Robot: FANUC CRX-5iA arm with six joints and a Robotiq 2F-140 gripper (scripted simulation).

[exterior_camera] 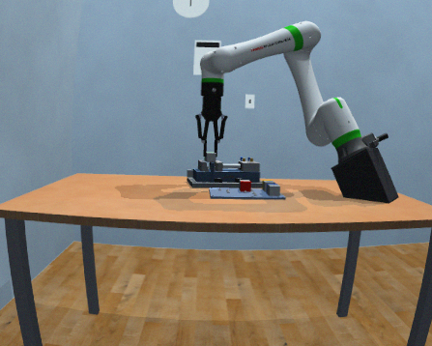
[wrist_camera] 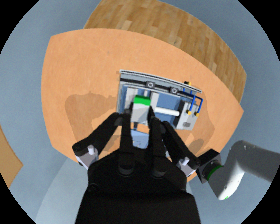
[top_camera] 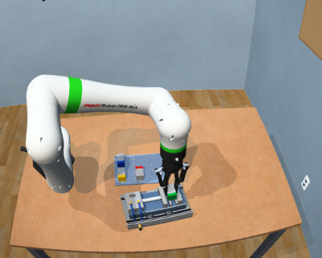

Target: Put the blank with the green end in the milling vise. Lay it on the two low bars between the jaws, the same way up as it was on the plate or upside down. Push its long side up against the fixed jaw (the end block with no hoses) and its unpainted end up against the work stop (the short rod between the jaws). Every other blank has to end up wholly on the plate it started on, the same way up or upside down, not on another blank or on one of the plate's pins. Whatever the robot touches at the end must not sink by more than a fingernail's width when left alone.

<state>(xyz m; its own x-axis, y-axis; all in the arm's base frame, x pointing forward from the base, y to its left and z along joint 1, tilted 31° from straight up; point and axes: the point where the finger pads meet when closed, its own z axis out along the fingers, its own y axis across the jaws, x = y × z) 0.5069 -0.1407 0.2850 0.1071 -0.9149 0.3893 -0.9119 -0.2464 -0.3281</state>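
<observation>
Now: hand 3 cm above the green-ended blank. Round my hand: hosed end block: 16 cm behind, 1 cm to the right, 7 cm below; grey jaw block: 3 cm behind, 7 cm below; fixed jaw: 3 cm ahead, 1 cm to the left, 7 cm below.
</observation>
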